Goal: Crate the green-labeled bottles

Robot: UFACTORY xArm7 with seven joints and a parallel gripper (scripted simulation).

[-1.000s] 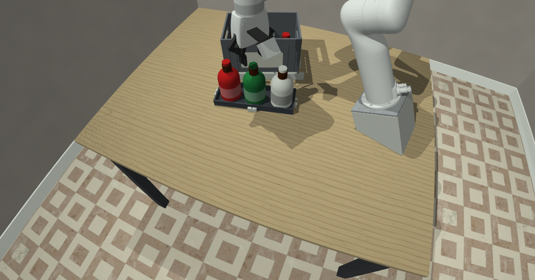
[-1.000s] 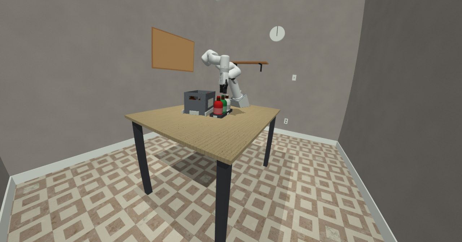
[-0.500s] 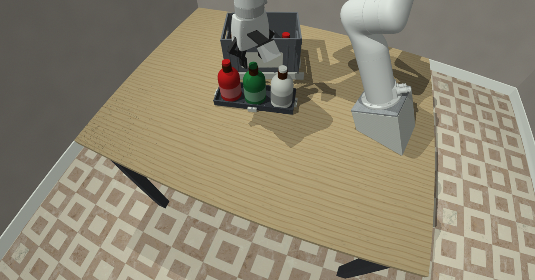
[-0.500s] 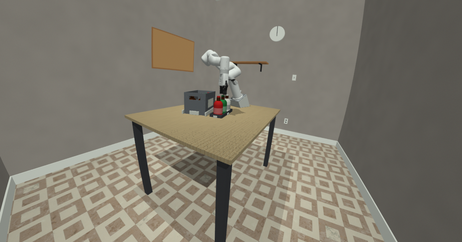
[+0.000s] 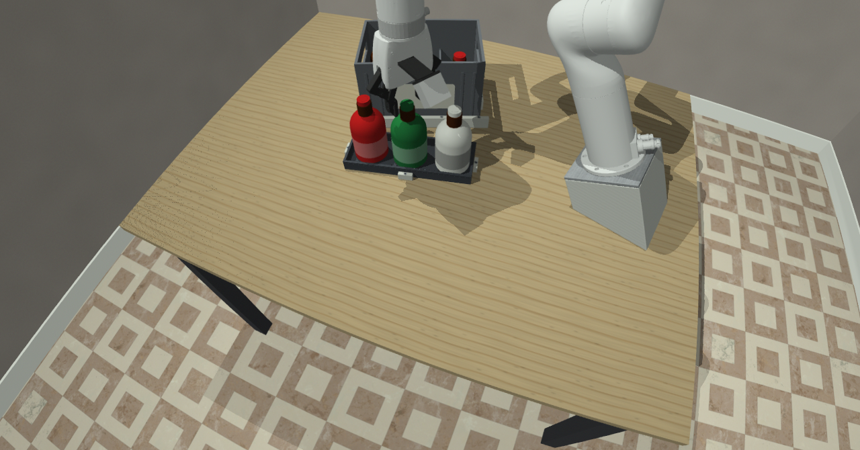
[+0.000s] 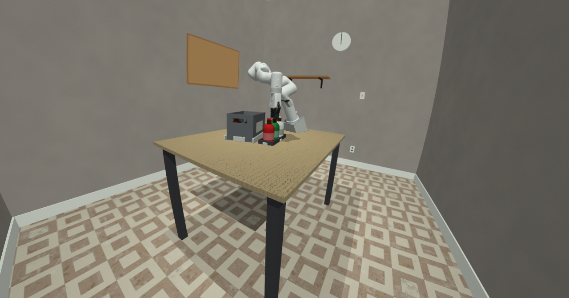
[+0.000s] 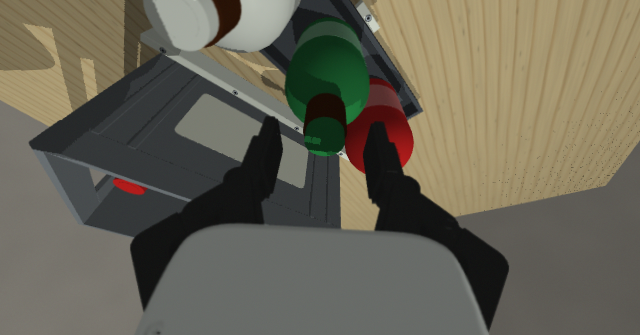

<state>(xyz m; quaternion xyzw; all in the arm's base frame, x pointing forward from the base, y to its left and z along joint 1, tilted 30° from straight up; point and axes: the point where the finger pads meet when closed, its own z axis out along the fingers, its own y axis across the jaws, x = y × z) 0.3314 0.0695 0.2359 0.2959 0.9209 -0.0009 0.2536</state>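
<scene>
Right now the green-labeled bottle is 9 cm below my hand. The rest, counted from my hand: white bottle (9 cm below, 9 cm behind, 1 cm to the right); dark tray (16 cm below); red bottle (9 cm below, 9 cm ahead, 1 cm to the left).
</scene>
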